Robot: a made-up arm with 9 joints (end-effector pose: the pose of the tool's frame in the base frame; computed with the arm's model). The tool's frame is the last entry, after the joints.
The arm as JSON. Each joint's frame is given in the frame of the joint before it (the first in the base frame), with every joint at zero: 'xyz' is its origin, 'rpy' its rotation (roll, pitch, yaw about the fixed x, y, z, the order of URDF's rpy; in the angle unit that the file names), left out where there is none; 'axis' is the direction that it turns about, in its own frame. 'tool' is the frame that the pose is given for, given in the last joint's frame.
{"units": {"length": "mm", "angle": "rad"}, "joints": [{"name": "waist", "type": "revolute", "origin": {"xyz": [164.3, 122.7, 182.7]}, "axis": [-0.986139, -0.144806, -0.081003]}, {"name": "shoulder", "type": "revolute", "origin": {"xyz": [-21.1, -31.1, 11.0]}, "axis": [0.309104, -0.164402, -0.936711]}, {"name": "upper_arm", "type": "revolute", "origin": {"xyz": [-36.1, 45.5, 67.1]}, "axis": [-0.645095, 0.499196, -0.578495]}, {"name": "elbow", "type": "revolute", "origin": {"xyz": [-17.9, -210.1, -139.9]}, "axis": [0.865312, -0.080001, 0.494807]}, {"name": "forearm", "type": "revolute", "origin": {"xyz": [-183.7, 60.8, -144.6]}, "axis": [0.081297, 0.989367, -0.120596]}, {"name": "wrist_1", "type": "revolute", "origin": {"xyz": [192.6, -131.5, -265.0]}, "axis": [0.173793, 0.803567, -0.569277]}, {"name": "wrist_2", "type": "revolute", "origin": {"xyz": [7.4, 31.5, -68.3]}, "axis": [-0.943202, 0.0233, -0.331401]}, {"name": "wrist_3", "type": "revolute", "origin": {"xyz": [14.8, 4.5, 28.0]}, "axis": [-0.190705, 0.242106, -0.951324]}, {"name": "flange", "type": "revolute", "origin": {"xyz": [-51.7, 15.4, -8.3]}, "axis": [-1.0, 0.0, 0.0]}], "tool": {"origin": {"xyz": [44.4, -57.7, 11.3], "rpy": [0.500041, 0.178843, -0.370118]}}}
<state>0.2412 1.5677 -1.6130 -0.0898 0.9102 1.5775 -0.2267 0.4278 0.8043</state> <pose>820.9 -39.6 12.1 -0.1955 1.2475 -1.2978</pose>
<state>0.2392 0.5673 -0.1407 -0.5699 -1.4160 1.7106 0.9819 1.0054 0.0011</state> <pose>186.4 -80.7 151.8 0.3077 -0.3312 -2.9747</pose>
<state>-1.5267 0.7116 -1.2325 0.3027 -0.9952 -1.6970 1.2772 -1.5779 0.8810</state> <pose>460.3 144.4 208.9 -0.2220 -0.8678 -2.3264</pose>
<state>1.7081 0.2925 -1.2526 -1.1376 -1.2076 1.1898 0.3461 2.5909 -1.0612</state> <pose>496.7 94.9 308.9 3.0684 0.4562 -2.0439</pose>
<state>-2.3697 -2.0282 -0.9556 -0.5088 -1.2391 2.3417 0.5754 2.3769 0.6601</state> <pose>16.1 127.3 454.7 -0.0898 0.5518 -0.6626</pose>
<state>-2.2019 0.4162 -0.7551 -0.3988 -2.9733 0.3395 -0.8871 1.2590 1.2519</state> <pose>-214.4 99.6 237.9 0.4191 0.9713 -2.8025</pose>
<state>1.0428 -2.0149 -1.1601 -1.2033 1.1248 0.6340 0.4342 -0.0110 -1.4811</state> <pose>302.6 -589.5 292.4 -1.0066 -0.1295 -0.9878</pose>
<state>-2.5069 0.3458 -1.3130 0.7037 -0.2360 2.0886 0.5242 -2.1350 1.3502</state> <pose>456.4 -63.8 467.3 -2.4173 0.5355 -1.1080</pose>
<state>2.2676 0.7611 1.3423 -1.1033 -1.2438 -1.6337 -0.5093 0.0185 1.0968</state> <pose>-172.2 277.8 40.3 2.9553 0.1098 -1.1094</pose>
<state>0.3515 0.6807 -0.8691 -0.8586 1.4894 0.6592 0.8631 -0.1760 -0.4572</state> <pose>80.8 58.8 -476.7 -1.0536 0.7907 -2.5055</pose>
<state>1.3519 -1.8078 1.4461 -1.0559 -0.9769 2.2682 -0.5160 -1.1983 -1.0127</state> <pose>329.9 569.6 423.8 -0.9853 0.4927 0.3332</pose>
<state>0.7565 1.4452 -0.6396 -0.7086 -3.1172 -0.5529 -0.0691 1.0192 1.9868</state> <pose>237.4 339.5 -89.3 2.8497 1.2917 3.1095</pose>
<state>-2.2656 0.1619 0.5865 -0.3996 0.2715 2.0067 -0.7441 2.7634 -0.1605</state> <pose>-464.7 411.9 46.6 2.9263 0.1994 -0.3606</pose>
